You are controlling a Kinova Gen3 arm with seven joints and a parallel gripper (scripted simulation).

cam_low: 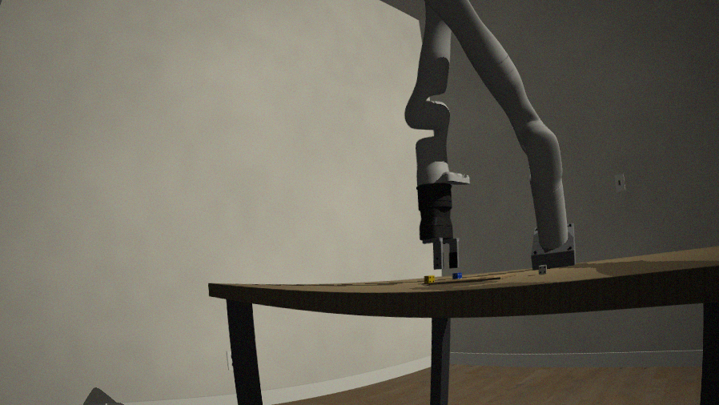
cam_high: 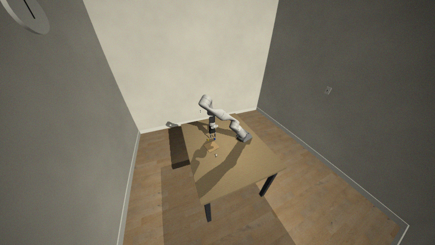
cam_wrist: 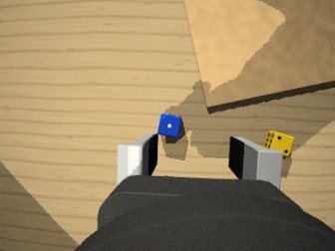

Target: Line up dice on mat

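Now: hand 2 cm past the blue die, 2 cm to the right of it and 4 cm above it. The rest, counted from my hand: white die 6 cm ahead, 26 cm to the left, 4 cm below; then tan mat 6 cm ahead, 11 cm to the left, 4 cm below; then yellow die 7 cm ahead, 4 cm below.
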